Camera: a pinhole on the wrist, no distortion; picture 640 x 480 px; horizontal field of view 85.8 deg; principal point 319.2 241.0 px. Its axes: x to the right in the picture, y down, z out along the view. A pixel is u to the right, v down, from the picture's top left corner.
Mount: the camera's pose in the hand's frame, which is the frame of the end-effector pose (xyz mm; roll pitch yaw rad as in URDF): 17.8 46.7 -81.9 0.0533 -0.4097 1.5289
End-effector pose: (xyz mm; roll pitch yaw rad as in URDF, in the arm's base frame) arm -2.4 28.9 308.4 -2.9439 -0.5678 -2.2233
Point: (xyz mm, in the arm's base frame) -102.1 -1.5 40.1
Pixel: 556 375
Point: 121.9 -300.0 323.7
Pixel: 118 97
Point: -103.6 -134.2 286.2
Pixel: 400 40
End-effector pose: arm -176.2 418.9 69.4 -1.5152 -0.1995 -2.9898
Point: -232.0 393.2 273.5
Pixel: 25 101
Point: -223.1 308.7 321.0
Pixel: 120 136
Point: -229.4 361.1 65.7
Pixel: 391 148
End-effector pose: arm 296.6 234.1 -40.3 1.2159 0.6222 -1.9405
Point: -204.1 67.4 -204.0
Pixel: 379 18
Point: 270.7 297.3 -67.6
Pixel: 173 350
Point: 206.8 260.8 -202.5
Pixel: 94 100
